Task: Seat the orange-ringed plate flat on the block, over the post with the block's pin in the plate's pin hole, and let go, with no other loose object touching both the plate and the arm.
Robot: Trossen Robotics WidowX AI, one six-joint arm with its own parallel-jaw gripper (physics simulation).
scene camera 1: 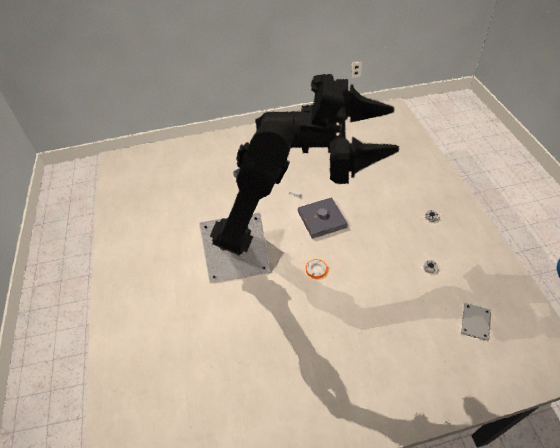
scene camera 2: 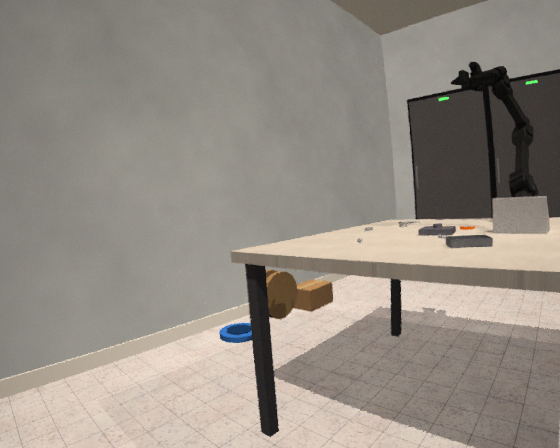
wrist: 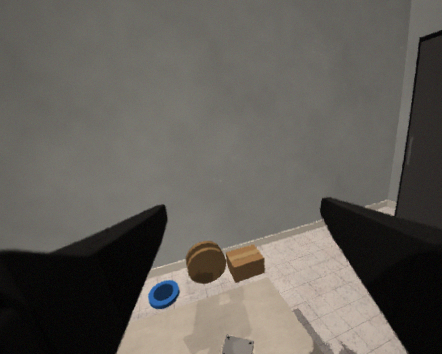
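Pixels of known places: gripper, fingertip midpoint: [scene camera 1: 396, 128] [scene camera 2: 456, 85] [wrist: 242, 208]; arm's base, origin of the base link: [scene camera 2: 523, 208].
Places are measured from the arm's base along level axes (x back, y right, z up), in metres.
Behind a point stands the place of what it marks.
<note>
The orange-ringed plate [scene camera 1: 317, 276] {y 0.118, x -0.244, z -0.077 m} [scene camera 2: 467, 227] {y 0.058, x -0.235, z -0.078 m} lies flat on the table, apart from the block. The dark grey block [scene camera 1: 327, 228] {y -0.048, x -0.304, z -0.062 m} [scene camera 2: 437, 231] {y -0.165, x -0.271, z -0.070 m} lies on the table with its short round post [scene camera 1: 323, 213] {y -0.099, x -0.299, z -0.046 m} upright and bare. Two tiny orange marks show on its top beside the post; which is the pin is too small to tell. My gripper [scene camera 1: 396, 129] {y 0.296, x -0.324, z 0.591 m} [scene camera 2: 462, 73] [wrist: 242, 208] {y 0.296, x -0.324, z 0.591 m} is open and empty, raised high above the table, its fingers pointing outward away from the arm's base. The plate and the block do not show in the wrist view.
A grey slab with corner screws [scene camera 1: 476, 321] {y 0.325, x -0.656, z -0.079 m} [wrist: 238, 346] {y 0.328, x -0.662, z -0.079 m} lies towards the table's far end. Two small gear-like parts [scene camera 1: 432, 216] {y -0.057, x -0.656, z -0.073 m} [scene camera 1: 430, 267] {y 0.137, x -0.584, z -0.072 m} and a small thin metal part [scene camera 1: 295, 194] {y -0.229, x -0.224, z -0.079 m} lie on the table. The arm's base plate [scene camera 1: 212, 257] {y 0.038, x 0.060, z -0.031 m} is beside the block. A blue ring [scene camera 2: 227, 337] is on the floor.
</note>
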